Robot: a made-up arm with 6 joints.
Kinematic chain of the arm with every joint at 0, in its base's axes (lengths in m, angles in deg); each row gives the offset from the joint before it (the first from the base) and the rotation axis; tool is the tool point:
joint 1: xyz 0 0 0.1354 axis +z
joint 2: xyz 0 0 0 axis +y
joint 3: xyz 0 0 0.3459 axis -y
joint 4: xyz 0 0 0 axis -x
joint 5: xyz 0.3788 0 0 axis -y
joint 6: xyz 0 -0.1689 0 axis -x
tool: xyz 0 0 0
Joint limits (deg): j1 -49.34..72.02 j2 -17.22..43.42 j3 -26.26..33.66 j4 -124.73..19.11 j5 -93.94..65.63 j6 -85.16..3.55
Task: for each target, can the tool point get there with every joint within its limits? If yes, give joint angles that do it. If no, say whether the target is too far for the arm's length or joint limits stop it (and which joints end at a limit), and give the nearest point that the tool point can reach.
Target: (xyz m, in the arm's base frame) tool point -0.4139 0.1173 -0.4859
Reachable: no: joint limits stop it (at a limit: joint 1, joint 2, joint 3, joint 4) | nearest point -0.0177 0.2571 -0.0168 | short by 0.630 m
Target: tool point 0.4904 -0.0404 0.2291
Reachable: yes | joints 4.52 24.55 13.20 -62.13 4.65 -72.14
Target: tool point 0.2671 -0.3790 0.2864
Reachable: yes | joints -33.80 16.54 -7.41 -10.00 -15.38 -36.47
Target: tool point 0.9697 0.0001 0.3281
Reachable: no: too far | nearest point 0.6395 0.0001 0.3548 | short by 0.331 m
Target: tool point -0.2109 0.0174 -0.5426
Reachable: no: joint limits stop it (at a limit: joint 1, joint 2, joint 3) | nearest point 0.0150 0.2261 -0.0240 | short by 0.603 m
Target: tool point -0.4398 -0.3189 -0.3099
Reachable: no: joint limits stop it (at a limit: joint 1, joint 2, joint 3) | nearest point 0.0766 -0.2784 -0.0087 | short by 0.599 m
